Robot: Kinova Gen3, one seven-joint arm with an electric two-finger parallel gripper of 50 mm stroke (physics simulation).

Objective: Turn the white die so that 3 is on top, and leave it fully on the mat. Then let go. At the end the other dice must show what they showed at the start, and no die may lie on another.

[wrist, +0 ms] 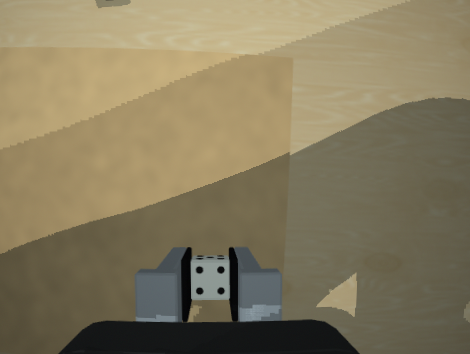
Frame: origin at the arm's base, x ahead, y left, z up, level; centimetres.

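Seen in the pictures: gripper, fingertip midpoint: [210, 273].
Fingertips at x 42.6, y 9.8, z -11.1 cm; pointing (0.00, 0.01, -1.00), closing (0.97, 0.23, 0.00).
Observation:
A point is followed by its place in that frame.
The white die [210, 279] {x 42.6, y 9.7, z -10.1 cm} is between the two black finger pads of my gripper [210, 273] {x 42.6, y 9.8, z -11.1 cm}, near the bottom of the wrist view. The gripper is shut on it, one pad against each side. The face turned to the camera shows 4 black pips. A thin strip of another face with pips shows along its upper edge, too foreshortened to read surely. The tan mat [200, 130] {x 40.8, y 15.5, z -11.7 cm} lies below and around the die in the view. How far the die is above the mat I cannot tell.
The mat's right edge runs down the view to the right of the gripper, with the wooden table [380, 200] {x 49.3, y 14.4, z -12.1 cm} beyond it. A small dark grey patch shows at the top left edge of the view. Broad shadows cross the mat and the table.

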